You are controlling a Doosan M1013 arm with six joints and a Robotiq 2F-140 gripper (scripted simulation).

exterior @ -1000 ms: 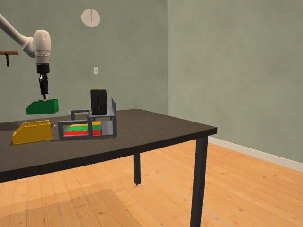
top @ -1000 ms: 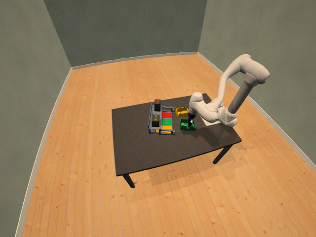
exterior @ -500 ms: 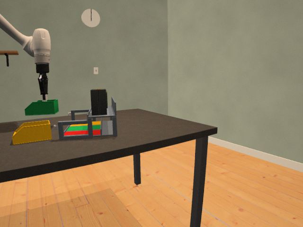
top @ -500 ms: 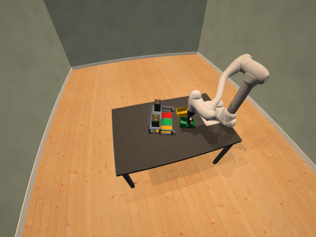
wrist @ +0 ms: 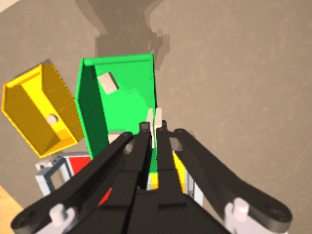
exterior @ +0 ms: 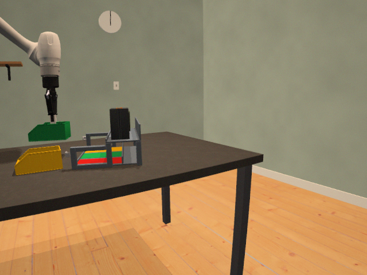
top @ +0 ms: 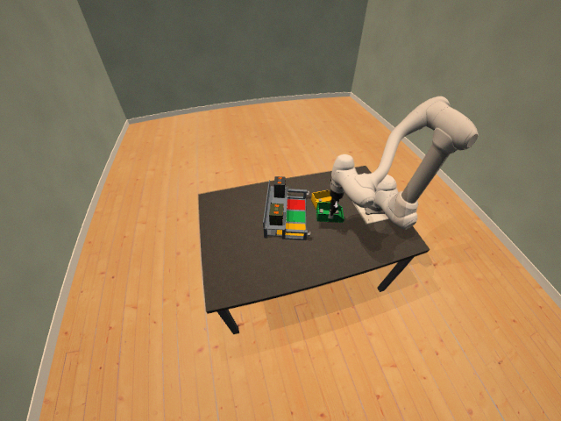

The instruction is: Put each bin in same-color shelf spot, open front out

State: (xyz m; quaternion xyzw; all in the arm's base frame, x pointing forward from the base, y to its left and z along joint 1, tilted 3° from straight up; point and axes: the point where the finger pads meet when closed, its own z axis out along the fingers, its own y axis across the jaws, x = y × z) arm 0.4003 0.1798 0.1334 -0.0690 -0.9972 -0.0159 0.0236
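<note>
The green bin lies 50 mm to the right of my hand, 40 mm below it and 10 mm behind it. Also, from my hand: yellow bin: 240 mm to the right, 120 mm below, 30 mm behind.
</note>
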